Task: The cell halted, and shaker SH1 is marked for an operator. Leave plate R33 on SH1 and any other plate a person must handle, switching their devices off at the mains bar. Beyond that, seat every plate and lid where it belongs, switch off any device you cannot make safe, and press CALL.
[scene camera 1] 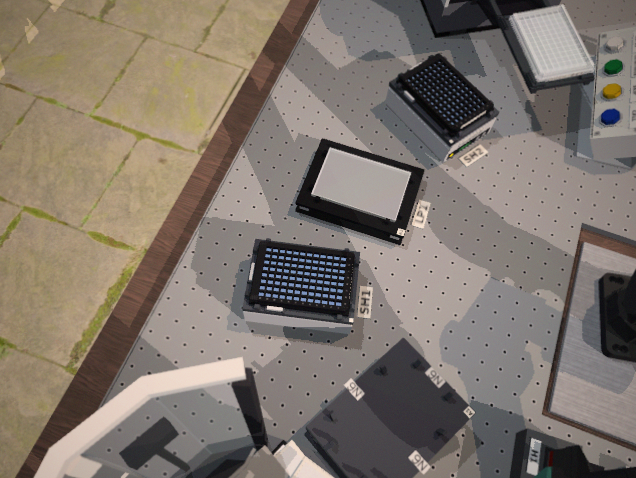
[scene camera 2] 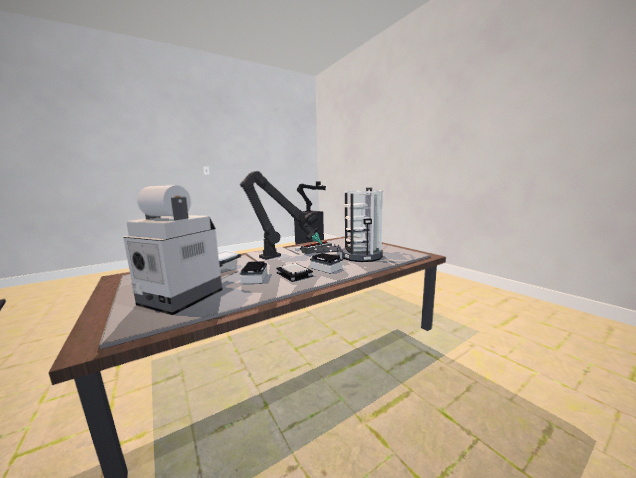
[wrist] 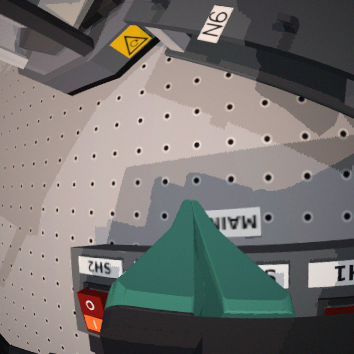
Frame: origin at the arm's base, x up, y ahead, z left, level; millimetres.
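Seen in the pictures: gripper, fingertip midpoint: [scene camera 2: 321,243] [wrist: 188,209]; arm's base, link origin: [scene camera 1: 631,320] [scene camera 2: 270,256].
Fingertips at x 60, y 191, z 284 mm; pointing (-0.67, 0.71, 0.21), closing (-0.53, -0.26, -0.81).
Offsets run from my fingertips to a thing's top centre. "*": to the spot under its first point.
My gripper [scene camera 1: 547,469] [scene camera 2: 317,241] [wrist: 188,209] is shut and empty, its green tips over the mains bar @(* dx -29, dy -32, dz -73 mm) [scene camera 1: 520,452] [scene camera 2: 329,250] [wrist: 299,296]. In the wrist view, the SH2 switch @(dx -4, dy -56, dz +83 mm) [wrist: 91,309] is left of the fingers, its orange half showing. The fingers cover most of the SEAL label; part of the H1 switch @(dx -4, dy -75, dz -65 mm) [wrist: 340,310] shows at right. In scene camera 1, a dark plate with blue wells @(dx +13, dy +265, dz -230 mm) [scene camera 1: 303,277] sits on shaker SH1 @(* dx -6, dy +261, dz -180 mm) [scene camera 1: 298,317]. Another dark plate @(dx +13, dy +110, dz -570 mm) [scene camera 1: 444,92] sits on SH2 @(* dx -9, dy +139, dz -528 mm) [scene camera 1: 419,119]. LP1 @(dx -18, dy +211, dz -404 mm) [scene camera 1: 349,227] bears a pale grey flat piece @(dx -20, dy +211, dz -404 mm) [scene camera 1: 362,184].
Nest N6 @(dx +19, dy +130, dz -75 mm) [scene camera 1: 401,400] [wrist: 250,25] lies beyond the bar. The clear-walled tower @(dx +361, dy +261, dz +89 mm) [scene camera 1: 195,377] [scene camera 2: 364,226] stands beside it, its base @(* dx -34, dy +134, dz +84 mm) [wrist: 95,70] bearing a yellow warning sign. A white plate @(dx +63, dy -31, dz -660 mm) [scene camera 1: 552,43] rests near the button panel @(dx +27, dy -167, dz -649 mm) [scene camera 1: 614,142]. A large white device @(* dx +130, dy +209, dz -937 mm) [scene camera 2: 174,262] stands at the other end.
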